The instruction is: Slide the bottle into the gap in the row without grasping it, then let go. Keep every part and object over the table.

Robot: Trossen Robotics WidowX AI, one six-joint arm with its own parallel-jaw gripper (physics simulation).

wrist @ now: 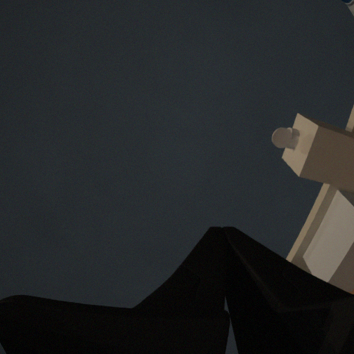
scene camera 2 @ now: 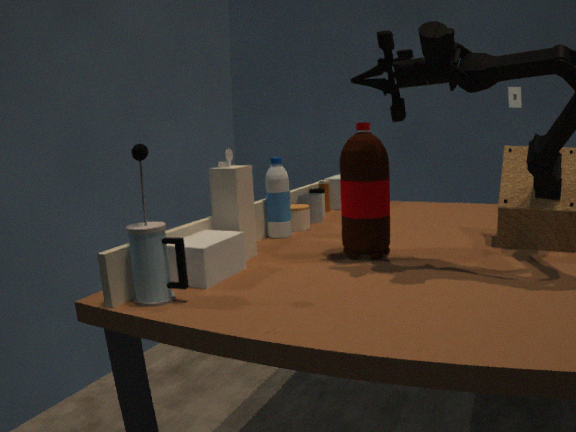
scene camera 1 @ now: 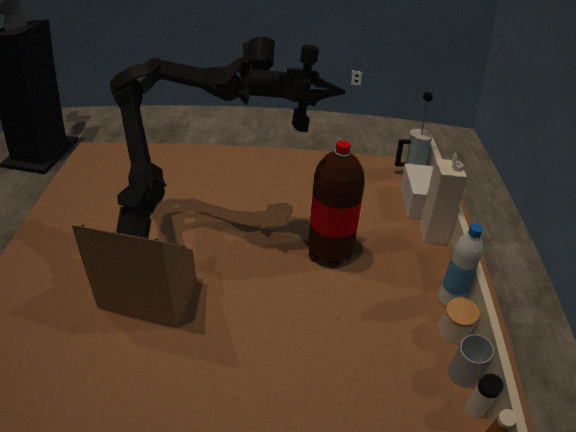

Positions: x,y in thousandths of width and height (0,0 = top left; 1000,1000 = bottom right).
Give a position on a low cream rail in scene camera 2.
201,617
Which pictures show the glass press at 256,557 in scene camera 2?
Scene camera 2 and scene camera 1 only.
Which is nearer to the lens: the tall white carton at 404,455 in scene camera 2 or the low white box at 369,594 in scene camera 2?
The low white box.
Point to a large brown bottle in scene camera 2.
633,383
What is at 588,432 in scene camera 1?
A large brown bottle.
